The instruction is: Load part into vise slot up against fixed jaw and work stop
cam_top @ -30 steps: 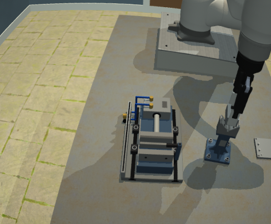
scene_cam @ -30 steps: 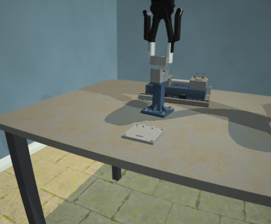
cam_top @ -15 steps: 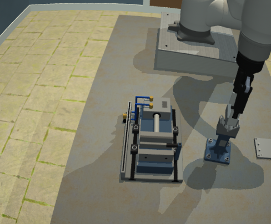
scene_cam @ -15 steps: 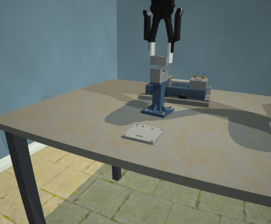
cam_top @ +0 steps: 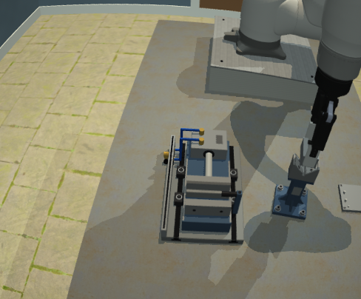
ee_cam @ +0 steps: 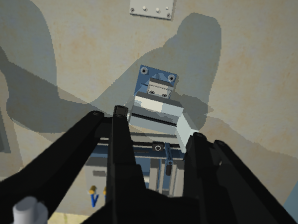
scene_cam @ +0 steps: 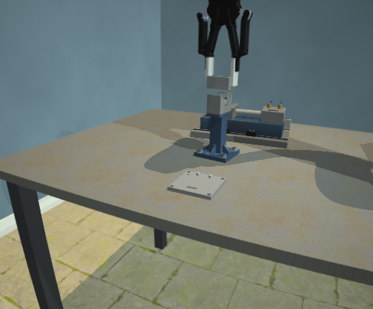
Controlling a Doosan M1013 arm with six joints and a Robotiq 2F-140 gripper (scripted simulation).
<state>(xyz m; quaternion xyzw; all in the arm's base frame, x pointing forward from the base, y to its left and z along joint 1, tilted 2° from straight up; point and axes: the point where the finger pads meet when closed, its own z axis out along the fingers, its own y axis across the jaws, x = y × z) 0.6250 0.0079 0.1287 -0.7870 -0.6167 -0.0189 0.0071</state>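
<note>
My gripper is now 7 cm short of the fixed jaw, 22 cm to the left of it and 14 cm above it. Also, from my hand: part: 2 cm below; work stop: 4 cm ahead, 18 cm to the right, 12 cm below; blue pedestal: 15 cm below.
</note>
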